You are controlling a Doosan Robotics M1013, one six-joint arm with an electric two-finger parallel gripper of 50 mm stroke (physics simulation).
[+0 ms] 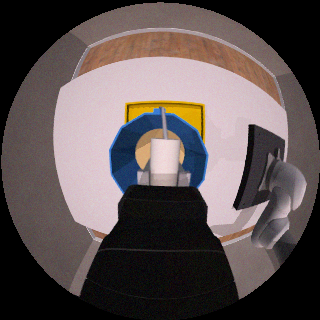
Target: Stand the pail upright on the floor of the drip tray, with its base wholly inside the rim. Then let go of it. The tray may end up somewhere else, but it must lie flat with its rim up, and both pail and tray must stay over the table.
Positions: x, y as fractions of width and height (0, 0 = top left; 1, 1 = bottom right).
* my gripper: 0.51, 0.51
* yellow drip tray: 0.60, 0.35
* white grip: 0.51, 0.48
